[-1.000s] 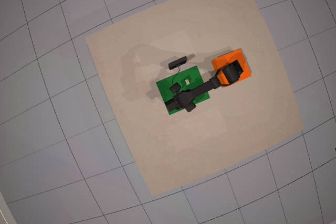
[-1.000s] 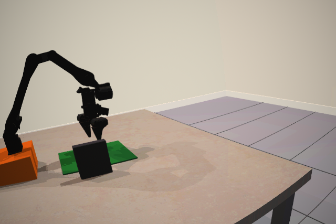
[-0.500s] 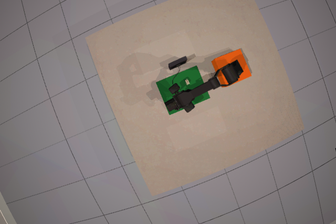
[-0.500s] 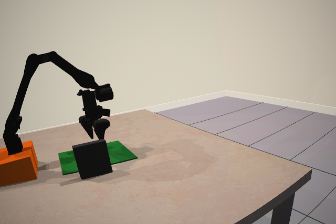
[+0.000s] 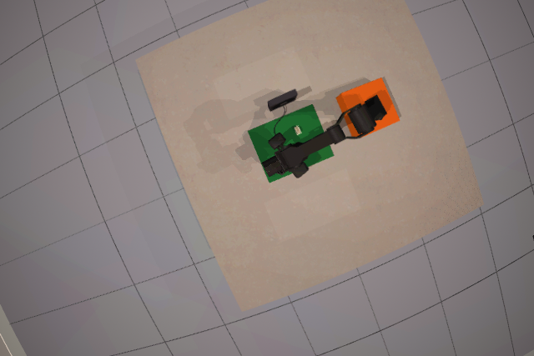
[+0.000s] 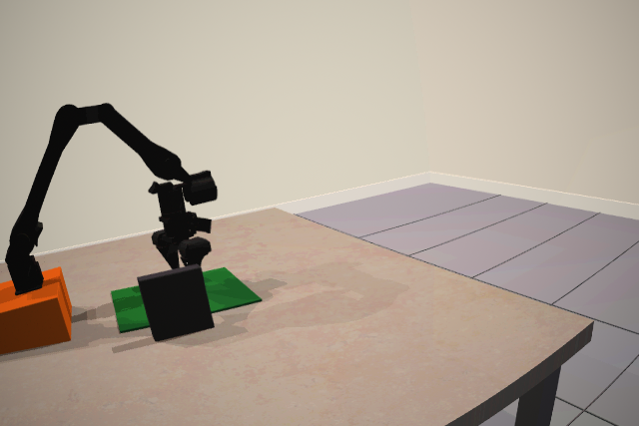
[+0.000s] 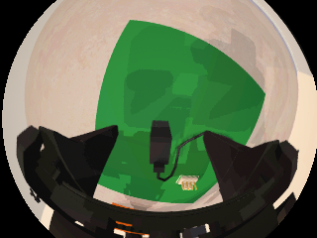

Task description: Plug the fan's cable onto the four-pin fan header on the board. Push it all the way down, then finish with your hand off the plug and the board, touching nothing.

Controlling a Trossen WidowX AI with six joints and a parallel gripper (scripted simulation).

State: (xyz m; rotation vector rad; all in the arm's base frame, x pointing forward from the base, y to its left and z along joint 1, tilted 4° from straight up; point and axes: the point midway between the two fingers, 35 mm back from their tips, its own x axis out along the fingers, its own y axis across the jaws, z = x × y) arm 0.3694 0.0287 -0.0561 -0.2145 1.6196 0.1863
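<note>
Right now the dark plug is 1 cm behind my gripper tip. The rest, counted from my gripper tip: white four-pin header: 9 cm behind, 8 cm to the right, 3 cm below; black fan: 21 cm to the right, 7 cm behind, 3 cm above; green board: 4 cm to the right, 4 cm below, 4 cm behind.
</note>
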